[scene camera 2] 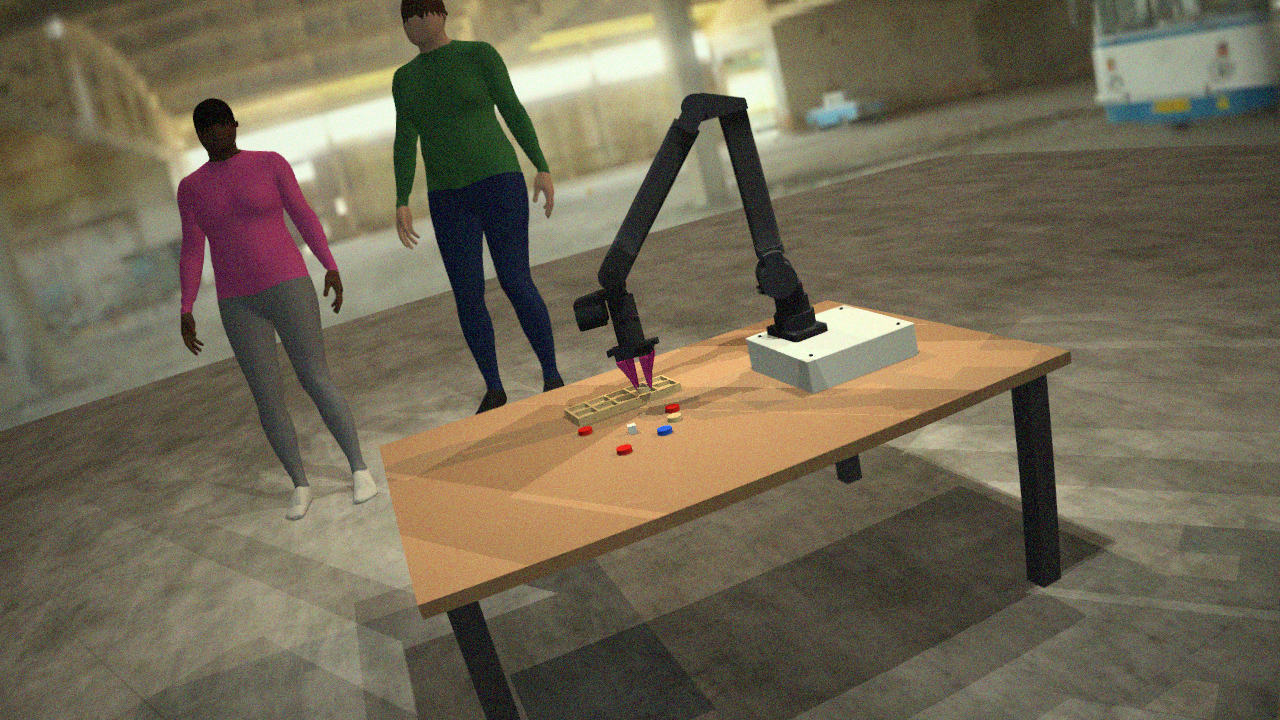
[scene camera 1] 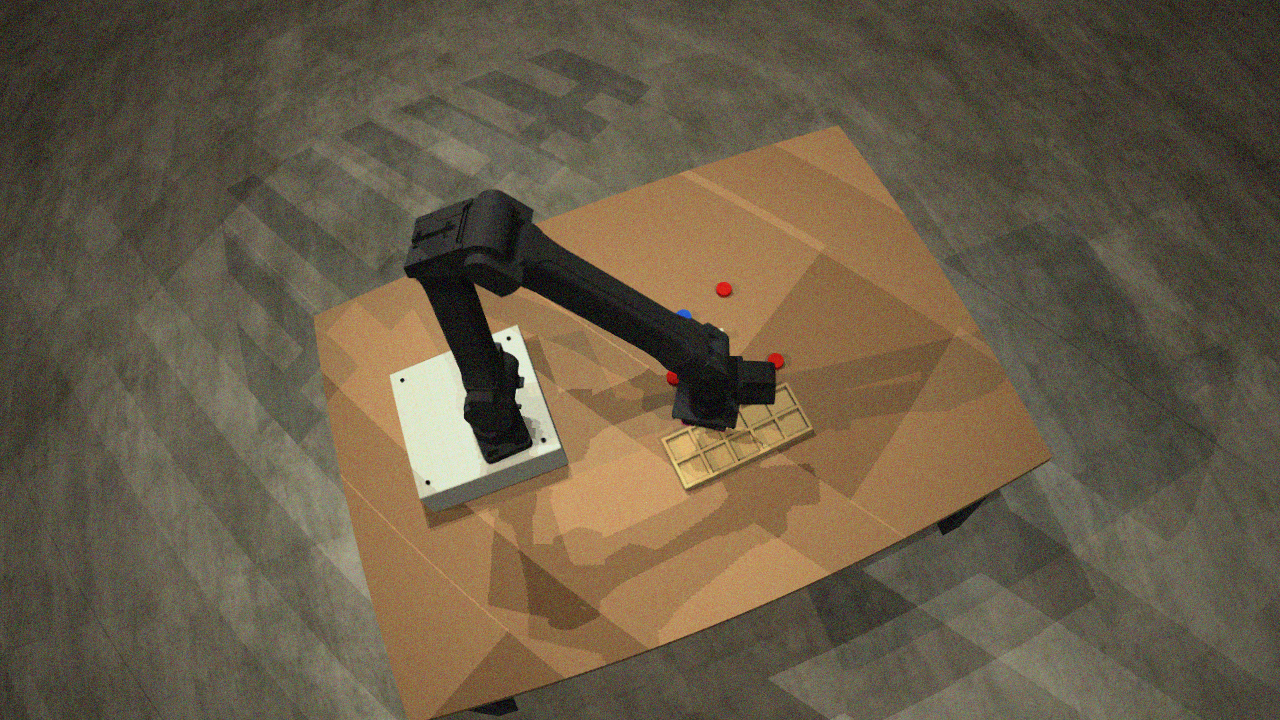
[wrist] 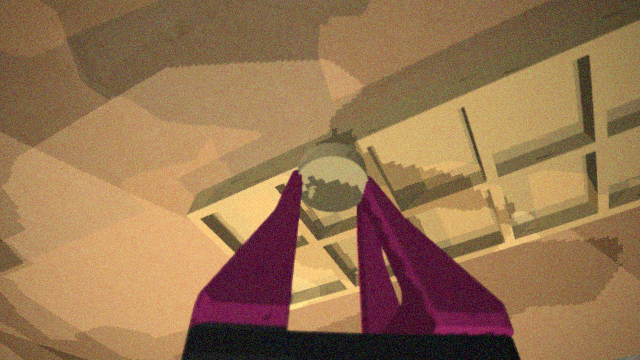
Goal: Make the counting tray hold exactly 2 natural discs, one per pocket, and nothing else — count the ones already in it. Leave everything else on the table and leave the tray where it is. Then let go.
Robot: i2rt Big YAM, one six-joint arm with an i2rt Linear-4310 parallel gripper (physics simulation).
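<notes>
My gripper (scene camera 2: 644, 387) (wrist: 330, 183) is shut on a pale natural disc (wrist: 332, 195), held flat between the magenta fingertips. It is low over the counting tray (scene camera 1: 750, 459) (scene camera 2: 577, 417) (wrist: 603, 185), near one end and the long side facing the loose pieces. The wrist view does not clearly show whether the disc touches the tray. The tray is light wood with two rows of pockets; I make out no disc in its visible pockets, and the fingers hide some. Another natural disc (scene camera 2: 674, 417) lies on the table beside a red disc. The arm hides the fingers in scene camera 1.
Red discs (scene camera 1: 724, 289) (scene camera 1: 776, 360) (scene camera 1: 673, 377) (scene camera 2: 623, 449) (scene camera 2: 585, 430) (scene camera 2: 672, 408), a blue disc (scene camera 1: 683, 314) (scene camera 2: 664, 430) and a small white cube (scene camera 2: 631, 428) lie beside the tray. The white base box (scene camera 1: 438, 429) (scene camera 2: 850, 335) carries the arm. Two people stand behind the table.
</notes>
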